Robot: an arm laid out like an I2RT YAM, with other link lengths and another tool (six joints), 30 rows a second.
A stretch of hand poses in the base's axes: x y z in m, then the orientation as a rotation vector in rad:
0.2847 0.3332 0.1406 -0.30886 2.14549 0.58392
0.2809 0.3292 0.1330 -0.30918 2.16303 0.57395
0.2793 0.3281 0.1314 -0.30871 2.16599 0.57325
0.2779 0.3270 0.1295 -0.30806 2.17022 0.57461
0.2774 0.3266 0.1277 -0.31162 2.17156 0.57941
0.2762 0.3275 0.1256 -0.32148 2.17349 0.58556
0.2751 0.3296 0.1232 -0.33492 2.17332 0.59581
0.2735 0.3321 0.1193 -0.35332 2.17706 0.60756
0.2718 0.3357 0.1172 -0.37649 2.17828 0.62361
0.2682 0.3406 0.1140 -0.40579 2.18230 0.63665
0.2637 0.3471 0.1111 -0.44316 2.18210 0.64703
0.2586 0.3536 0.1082 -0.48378 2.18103 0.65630
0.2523 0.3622 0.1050 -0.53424 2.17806 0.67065
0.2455 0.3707 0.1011 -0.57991 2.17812 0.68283
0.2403 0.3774 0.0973 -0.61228 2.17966 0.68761
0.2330 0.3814 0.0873 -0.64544 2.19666 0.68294
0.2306 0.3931 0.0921 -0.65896 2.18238 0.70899
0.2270 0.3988 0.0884 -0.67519 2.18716 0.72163
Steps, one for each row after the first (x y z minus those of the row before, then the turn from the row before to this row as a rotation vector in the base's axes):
-0.0038 -0.0040 -0.0076 -0.01156 0.01394 -0.00256
-0.0016 -0.0011 -0.0016 -0.00110 0.00266 -0.00042
-0.0014 -0.0011 -0.0019 0.00000 0.00441 0.00032
-0.0005 -0.0004 -0.0018 0.00161 0.00217 0.00446
-0.0012 0.0009 -0.0021 0.00014 0.00248 0.00952
-0.0011 0.0021 -0.0024 0.00220 0.00131 0.01351
-0.0016 0.0025 -0.0039 0.00034 0.00502 0.01785
-0.0017 0.0036 -0.0021 0.00224 0.00359 0.02272
-0.0036 0.0049 -0.0032 -0.00273 0.00501 0.02610
-0.0045 0.0065 -0.0029 -0.00595 -0.00006 0.03067
-0.0051 0.0065 -0.0029 -0.00756 -0.00101 0.03257
-0.0063 0.0086 -0.0032 -0.00714 -0.00111 0.04146
-0.0068 0.0085 -0.0039 -0.00807 0.00188 0.03728
-0.0052 0.0067 -0.0038 -0.00873 0.00164 0.02503
-0.0073 0.0040 -0.0100 -0.02064 0.01218 0.02220
-0.0024 0.0117 0.0048 0.01679 -0.00297 0.01888
-0.0036 0.0057 -0.0037 0.00018 0.00867 0.01606

